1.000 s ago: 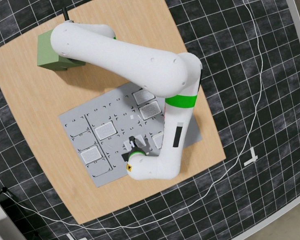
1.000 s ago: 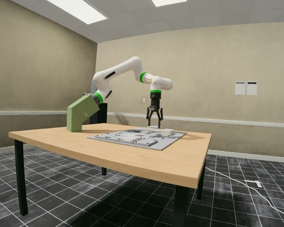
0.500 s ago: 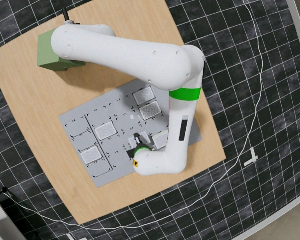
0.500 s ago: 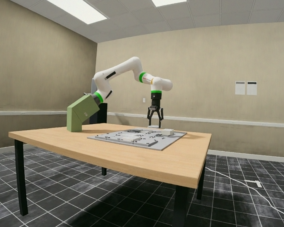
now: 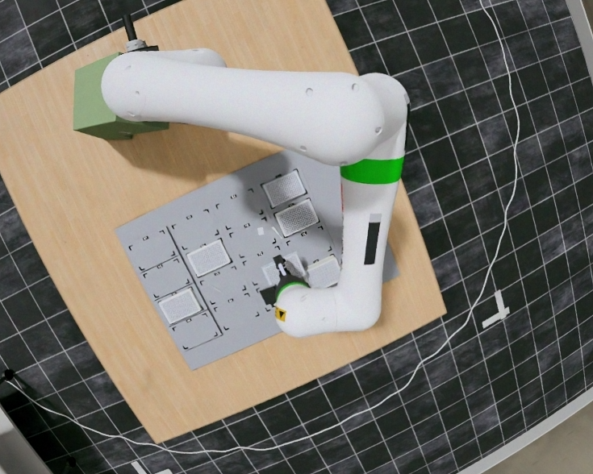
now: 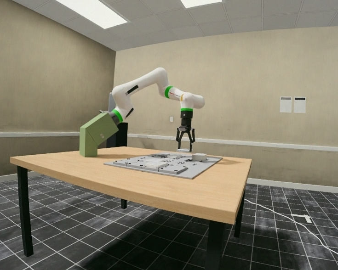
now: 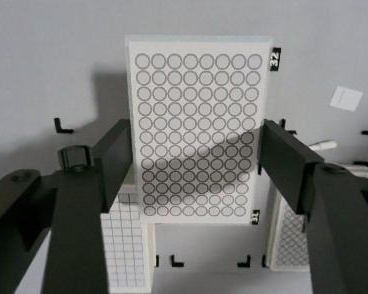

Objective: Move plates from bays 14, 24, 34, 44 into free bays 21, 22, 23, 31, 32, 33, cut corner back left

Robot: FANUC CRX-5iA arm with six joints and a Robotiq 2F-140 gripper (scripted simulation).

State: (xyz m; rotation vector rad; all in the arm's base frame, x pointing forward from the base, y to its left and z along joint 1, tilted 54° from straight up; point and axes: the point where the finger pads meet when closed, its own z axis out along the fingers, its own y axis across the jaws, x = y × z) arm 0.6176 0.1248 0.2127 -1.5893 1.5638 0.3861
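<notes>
The white block is 130 mm to the left of my hand, 80 mm below it and 60 mm ahead of it. The rest, counted from my hand: sealed plate (250 mm behind, 90 mm below, 70 mm to the left).
</notes>
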